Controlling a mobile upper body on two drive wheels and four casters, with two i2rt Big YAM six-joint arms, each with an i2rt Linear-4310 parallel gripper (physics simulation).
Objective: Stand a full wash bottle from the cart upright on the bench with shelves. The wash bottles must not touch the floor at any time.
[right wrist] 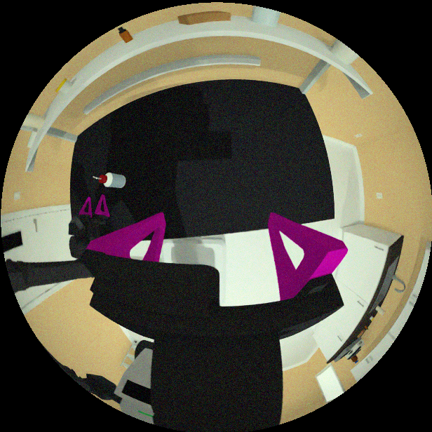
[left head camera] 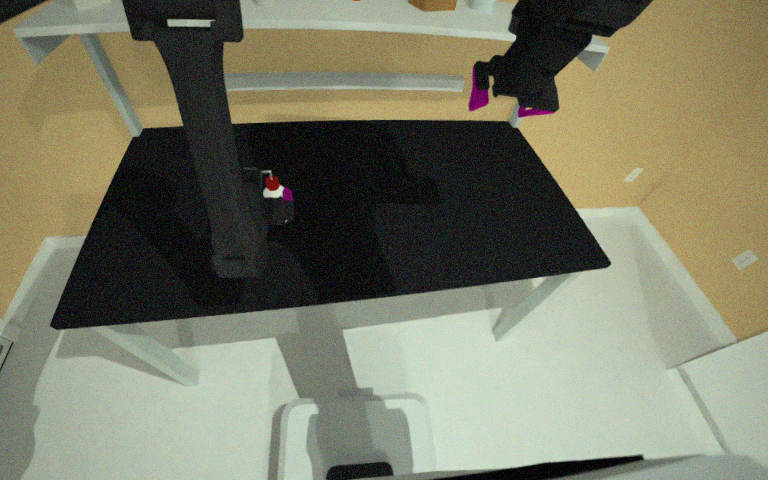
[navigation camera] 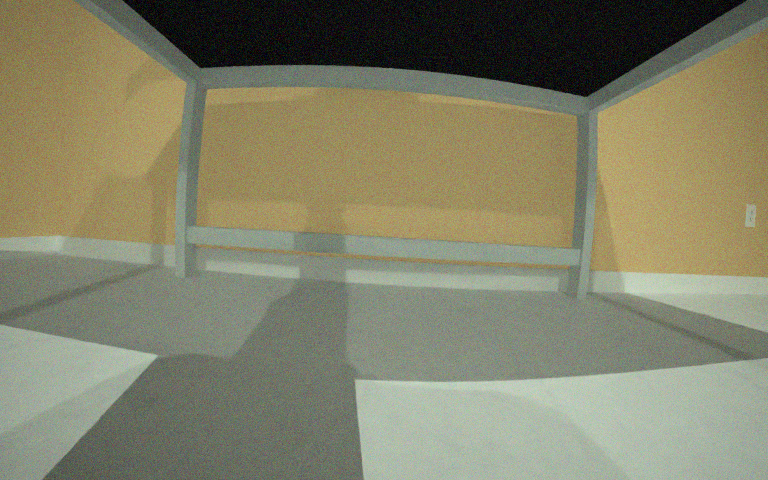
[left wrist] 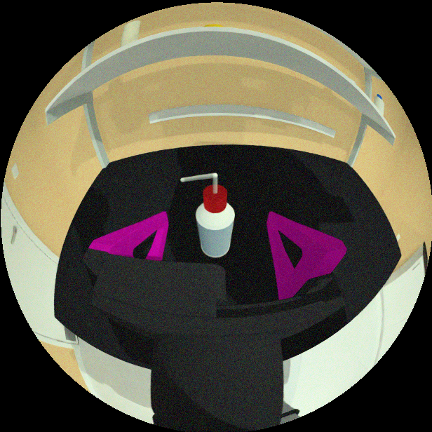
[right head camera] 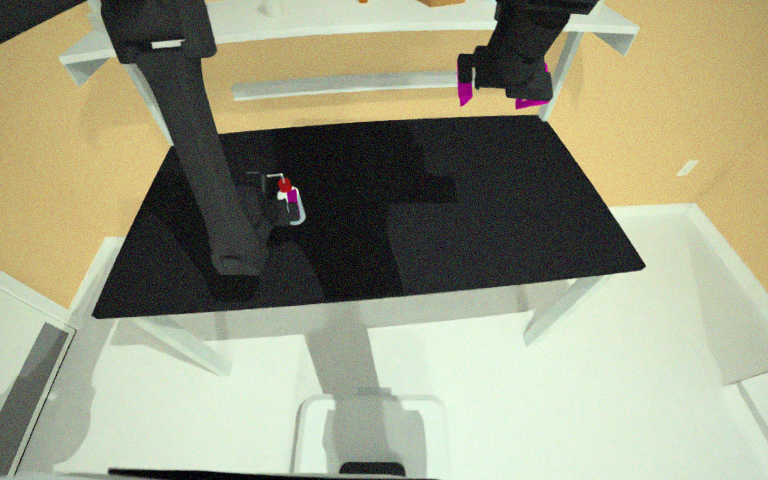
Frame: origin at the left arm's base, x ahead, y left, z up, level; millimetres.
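Where they show: left gripper, fingertip midpoint: (left head camera: 267, 189) (right head camera: 277, 191); right gripper, fingertip midpoint: (left head camera: 494, 110) (right head camera: 488, 104).
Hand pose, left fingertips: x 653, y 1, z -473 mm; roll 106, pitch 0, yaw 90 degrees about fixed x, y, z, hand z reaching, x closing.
Note:
After its pixels a point has its place.
A wash bottle (left head camera: 273, 193) @(z -533, x 699, y 2 mm) (right head camera: 284, 185) @(z -504, x 707, y 1 mm) (left wrist: 215, 236) (right wrist: 116, 180) with a red cap, a bent spout and pale blue liquid up to its shoulder stands upright on the black top of the bench with shelves (left head camera: 481, 237) (right head camera: 509, 226) (right wrist: 260, 125). My left gripper (left wrist: 217, 217) (right wrist: 95, 195) is open, with nothing between its magenta fingers. In the left wrist view the bottle stands beyond the fingertips, apart from them. The left arm partly hides the bottle in the left head camera. My right gripper (left head camera: 499, 112) @(z -212, x 601, y -442 mm) (right head camera: 491, 106) @(z -212, x 601, y -442 mm) (right wrist: 216, 217) is open and empty, high over the bench's back right.
A shelf (left head camera: 339, 22) (right head camera: 351, 28) @(z -199, x 918, y -185 mm) (left wrist: 215, 42) (right wrist: 235, 30) runs above the back of the bench and carries a brown box (left head camera: 433, 4) @(z -174, x 1062, y -407 mm) (right wrist: 205, 18) and a small orange bottle (right wrist: 125, 35). A crossbar (left head camera: 345, 82) @(z -472, x 1184, y -183 mm) spans behind the bench. Bench legs (left head camera: 532, 308) @(z -1026, x 573, y -936 mm) (right head camera: 189, 345) @(z -1025, x 441, y 441 mm) stand at the front.

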